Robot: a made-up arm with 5 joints.
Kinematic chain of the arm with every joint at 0, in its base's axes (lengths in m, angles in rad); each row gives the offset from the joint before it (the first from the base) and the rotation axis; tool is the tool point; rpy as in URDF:
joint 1: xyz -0.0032 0 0.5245 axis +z
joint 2: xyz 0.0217 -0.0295 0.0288 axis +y
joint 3: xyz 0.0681 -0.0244 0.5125 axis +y
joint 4: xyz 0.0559 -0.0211 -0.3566 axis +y
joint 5: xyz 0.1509 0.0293 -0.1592 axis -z
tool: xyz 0.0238 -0.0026 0.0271 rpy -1.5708 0 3.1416
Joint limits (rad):
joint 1: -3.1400..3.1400
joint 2: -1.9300..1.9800
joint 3: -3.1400..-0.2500
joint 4: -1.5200..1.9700
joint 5: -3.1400..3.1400
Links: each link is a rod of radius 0.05 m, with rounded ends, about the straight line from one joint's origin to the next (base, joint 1, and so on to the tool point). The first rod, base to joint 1, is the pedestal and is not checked.
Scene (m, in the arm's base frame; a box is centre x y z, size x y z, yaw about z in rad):
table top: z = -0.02
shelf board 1: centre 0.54 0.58 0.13 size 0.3 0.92 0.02 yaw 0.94
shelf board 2: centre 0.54 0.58 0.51 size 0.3 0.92 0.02 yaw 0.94
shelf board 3: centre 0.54 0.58 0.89 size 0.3 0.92 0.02 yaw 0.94
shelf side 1: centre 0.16 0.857 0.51 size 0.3 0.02 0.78 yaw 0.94
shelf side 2: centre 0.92 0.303 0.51 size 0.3 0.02 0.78 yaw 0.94
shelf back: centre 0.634 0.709 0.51 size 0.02 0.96 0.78 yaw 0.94
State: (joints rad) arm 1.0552 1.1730 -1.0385 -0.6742 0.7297
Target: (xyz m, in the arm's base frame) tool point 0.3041 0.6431 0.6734
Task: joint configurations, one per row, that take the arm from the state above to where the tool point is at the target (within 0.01 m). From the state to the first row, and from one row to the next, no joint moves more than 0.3 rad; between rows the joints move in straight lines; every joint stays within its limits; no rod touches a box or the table.
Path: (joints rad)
1: 1.0723 1.1334 -0.8374 -0.6722 0.7363
2: 1.0893 1.0938 -0.6363 -0.6702 0.7429
3: 1.1064 1.0542 -0.4351 -0.6683 0.7495
4: 1.1767 0.8432 -0.3920 -0.7720 0.7465
5: 1.2470 0.6323 -0.3488 -0.8756 0.7434
6: 1.3174 0.4213 -0.3057 -0.9793 0.7404
7: 1.2658 0.5374 -0.5864 -0.9390 0.7336
8: 1.2142 0.6535 -0.8671 -0.8987 0.7267

